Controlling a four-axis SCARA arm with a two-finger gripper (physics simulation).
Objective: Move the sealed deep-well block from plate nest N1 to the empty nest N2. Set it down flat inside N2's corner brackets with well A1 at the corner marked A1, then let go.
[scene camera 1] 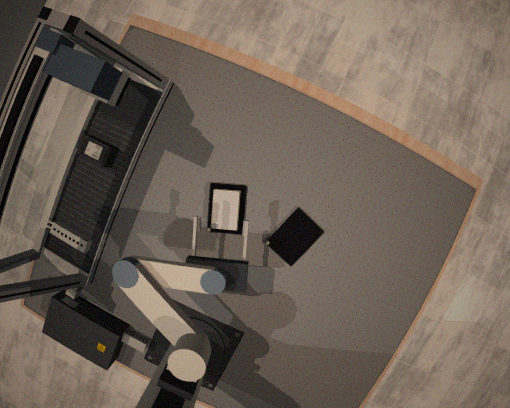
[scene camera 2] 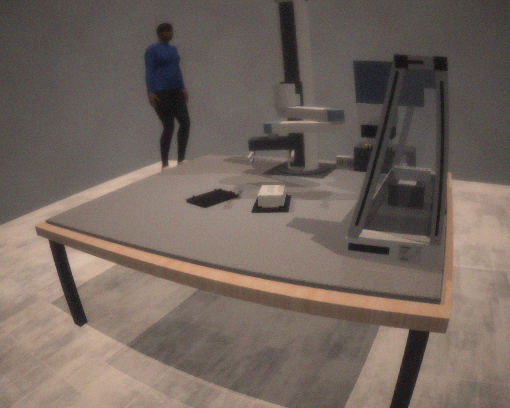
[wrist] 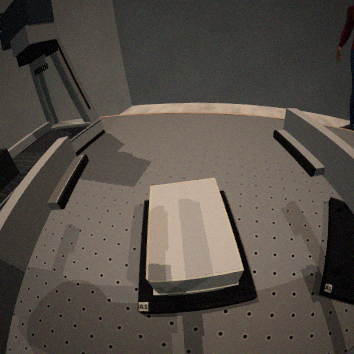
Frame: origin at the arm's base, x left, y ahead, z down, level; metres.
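Seen in the pictures: gripper, between the fingertips: (scene camera 1: 221, 218) (scene camera 2: 270, 159) (wrist: 179, 129); arm's base, origin of its link: (scene camera 2: 303, 171).
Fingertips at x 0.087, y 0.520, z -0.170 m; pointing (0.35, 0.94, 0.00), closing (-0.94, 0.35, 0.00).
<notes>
Pixels of each thing's top centre, then the offset from my fingertips to it. "*": a spot on its surface instead.
- sealed deep-well block, centre of its top: (wrist: 187, 220) (scene camera 1: 225, 210) (scene camera 2: 271, 189) dy +0.013, dx +0.007, dz +0.104 m
- black plate nest N1, centre of its top: (wrist: 189, 238) (scene camera 1: 226, 208) (scene camera 2: 272, 199) dy +0.014, dx +0.007, dz +0.140 m
- N1's A1 tag, a spot on its surface: (wrist: 143, 306) * dy -0.076, dx +0.030, dz +0.145 m
- empty black nest N2, centre of its top: (scene camera 1: 295, 237) (scene camera 2: 211, 193) dy +0.025, dx -0.240, dz +0.136 m
- dark box with a yellow label, a spot on its surface: (scene camera 1: 85, 332) * dy -0.615, dx +0.289, dz +0.042 m
The sealed deep-well block (scene camera 1: 225, 210) (scene camera 2: 271, 196) (wrist: 195, 230), pale and box-shaped, lies flat in the black plate nest N1 (scene camera 1: 243, 207) (scene camera 2: 271, 210) (wrist: 200, 304). N1's A1 tag (wrist: 143, 306) is at its near left corner in the wrist view. The empty black nest N2 (scene camera 1: 296, 236) (scene camera 2: 212, 197) (wrist: 342, 255) lies beside it, turned at an angle, with its A1 tag (scene camera 1: 268, 243) (wrist: 328, 288) at one corner. My gripper (scene camera 1: 220, 219) (scene camera 2: 271, 157) (wrist: 179, 129) is open and empty, raised above the table, its fingers spread wider than the block. The block's well A1 is hidden under the seal.
A tall framed station (scene camera 1: 122, 55) (scene camera 2: 440, 150) stands at the table's side, left in scene camera 1. A dark box with a yellow label (scene camera 1: 85, 332) is near the arm's base. The wooden table edge (scene camera 1: 300, 84) (scene camera 2: 250, 286) curves around. A person in blue (scene camera 2: 165, 70) stands beyond the table.
</notes>
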